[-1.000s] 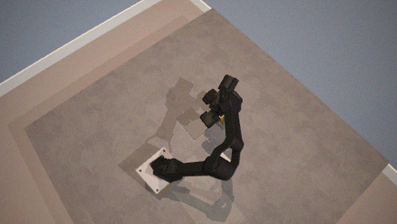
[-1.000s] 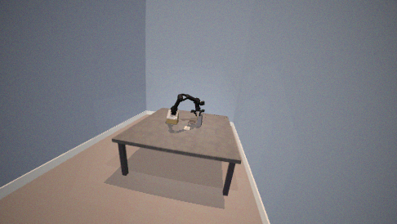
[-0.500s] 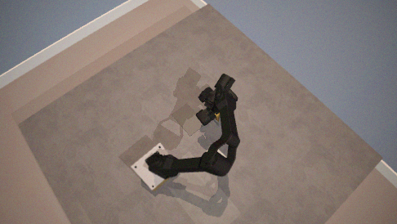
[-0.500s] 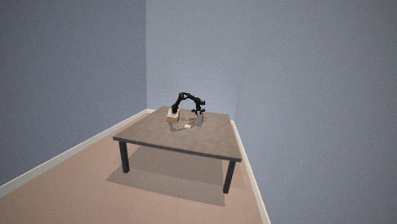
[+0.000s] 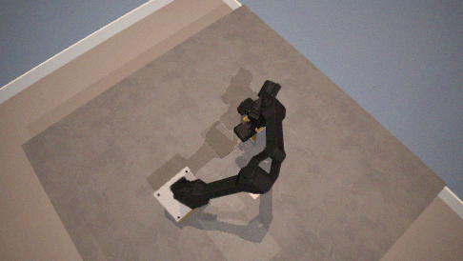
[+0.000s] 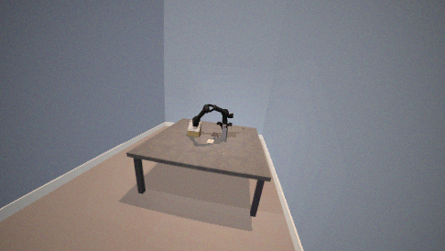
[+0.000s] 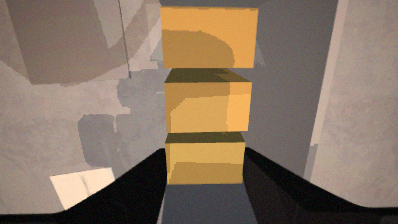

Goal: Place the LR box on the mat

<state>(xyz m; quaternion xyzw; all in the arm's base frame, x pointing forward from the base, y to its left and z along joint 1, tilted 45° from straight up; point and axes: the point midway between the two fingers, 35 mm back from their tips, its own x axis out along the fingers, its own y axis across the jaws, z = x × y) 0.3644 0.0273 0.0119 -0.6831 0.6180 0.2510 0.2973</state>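
Now: gripper tip 12 cm past the grey mat, 10 cm to the right of it and 11 cm above it.
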